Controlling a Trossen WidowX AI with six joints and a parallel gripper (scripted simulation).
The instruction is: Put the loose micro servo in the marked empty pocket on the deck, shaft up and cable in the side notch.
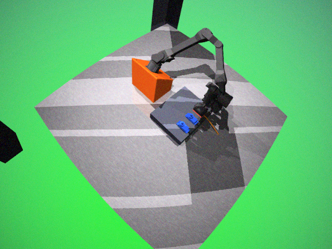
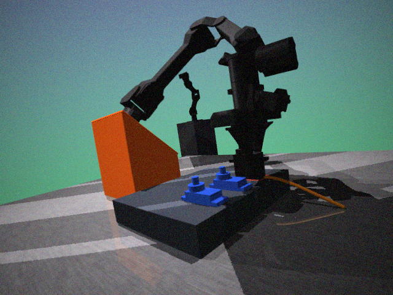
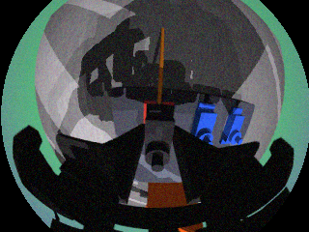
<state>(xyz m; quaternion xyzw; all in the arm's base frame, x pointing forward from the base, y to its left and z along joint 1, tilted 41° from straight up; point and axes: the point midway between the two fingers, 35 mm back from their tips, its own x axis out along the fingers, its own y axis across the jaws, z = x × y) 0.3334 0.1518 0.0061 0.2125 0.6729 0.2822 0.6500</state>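
Now: the dark deck 12 cm behind my gripper tip, 8 cm to the right of it and 7 cm below it.
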